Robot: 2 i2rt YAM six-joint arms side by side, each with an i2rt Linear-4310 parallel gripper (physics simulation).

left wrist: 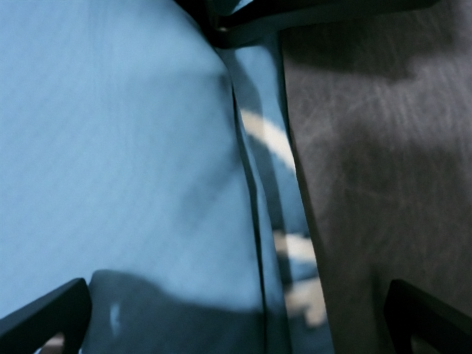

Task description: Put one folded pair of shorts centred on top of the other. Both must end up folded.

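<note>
Light blue cloth of the shorts point(140, 165) fills the left and middle of the left wrist view, lying flat with a nearly straight right edge. A narrow strip of blue cloth with cream patches point(300, 250) shows under and beside that edge; I cannot tell whether it belongs to the same pair. My left gripper point(237, 293) is open wide, one finger over the blue cloth and the other over the dark surface, with the cloth edges between them. Part of my right gripper point(235, 32) shows at the top, over the cloth edge; its fingers look apart, and its tips are partly cut off.
A dark grey, faintly creased surface point(380, 190) lies to the right of the cloth. Shadows of the arms fall across the cloth and this surface. The far left side of the cloth runs out of view.
</note>
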